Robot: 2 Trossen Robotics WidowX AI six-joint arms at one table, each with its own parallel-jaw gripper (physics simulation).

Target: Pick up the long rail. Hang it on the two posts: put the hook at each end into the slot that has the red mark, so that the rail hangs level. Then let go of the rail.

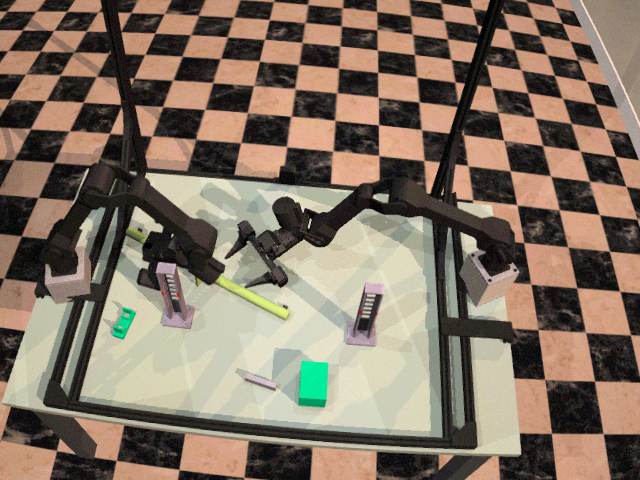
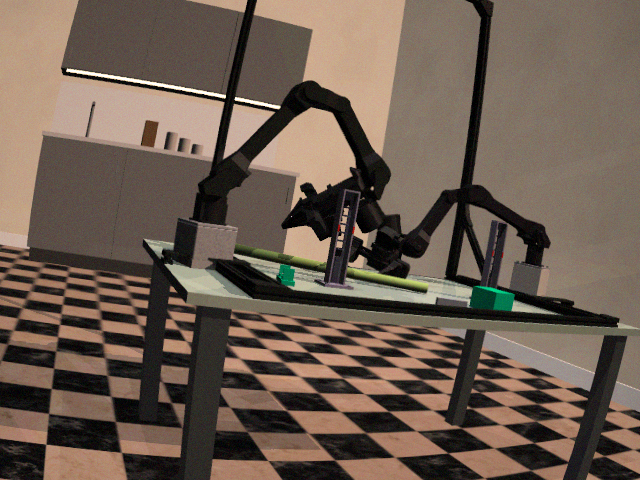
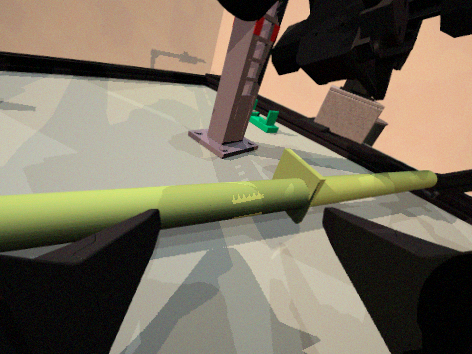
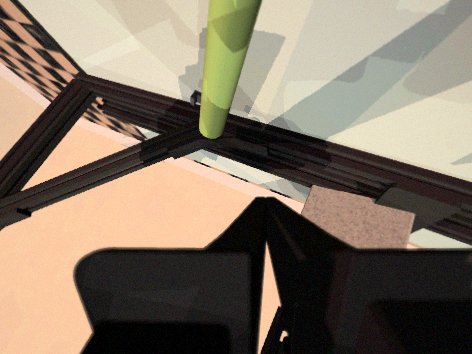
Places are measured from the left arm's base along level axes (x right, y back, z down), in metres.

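Pixels of known places: left gripper, between the fingertips: [image 1: 234, 273] [image 2: 361, 267] [image 3: 242, 216]; right gripper, between the fingertips: [image 1: 143, 247] [image 2: 282, 226] [image 3: 380, 97] [image 4: 264, 205]; left arm's base, origin of its link: [image 1: 494, 262] [image 2: 532, 264]; right arm's base, origin of its link: [image 1: 64, 264] [image 2: 207, 222] [image 3: 355, 94].
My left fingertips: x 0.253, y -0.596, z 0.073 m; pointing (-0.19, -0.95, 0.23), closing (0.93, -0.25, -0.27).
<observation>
For each thing: its top centre in the pictures, then the offset to it from my left fingertips.
- long yellow-green rail, centre of its top: [image 3: 309, 167] [image 2: 332, 259] [image 1: 202, 267] dx +0.038, dy -0.073, dz -0.010 m
- left post, centre of its top: [image 1: 166, 268] [image 2: 350, 190] dx -0.049, dy -0.166, dz -0.179 m
- right post, centre of its top: [image 1: 374, 288] [image 2: 500, 221] dx -0.257, dy +0.232, dz -0.179 m
- green block, centre of its top: [image 1: 313, 380] [image 2: 494, 290] dx -0.341, dy +0.066, dz -0.014 m
- small lilac bar, centre of its top: [image 2: 452, 299] [image 1: 260, 380] dx -0.286, dy -0.040, dz +0.017 m
- green bracket, centre of its top: [image 3: 263, 105] [image 2: 287, 266] [image 1: 121, 318] dx -0.024, dy -0.300, dz +0.003 m
The long yellow-green rail [image 1: 251, 295] [image 2: 294, 261] [image 3: 199, 201] [image 4: 222, 70] lies flat on the table, slanting from the back left corner toward the middle. My left gripper [image 1: 253, 259] [image 2: 394, 268] [image 3: 242, 216] is open and empty, low over the table, and the rail runs across just ahead of its fingertips. My right gripper [image 1: 147, 276] [image 2: 286, 223] [image 4: 264, 205] is shut on nothing and hangs above the rail's left part. Two lilac slotted posts stand upright: the left post [image 1: 170, 290] [image 2: 344, 233] [image 3: 238, 91] close to the rail, and the right post [image 1: 370, 305] [image 2: 494, 252] standing apart.
A green block [image 1: 313, 383] [image 2: 491, 297] and a small lilac bar [image 1: 261, 381] lie near the front. A green bracket [image 1: 124, 323] [image 2: 286, 275] [image 3: 266, 121] lies at the left edge. A black frame [image 1: 270, 429] borders the table. Grey arm bases [image 1: 490, 281] [image 2: 205, 240] stand at the sides.
</observation>
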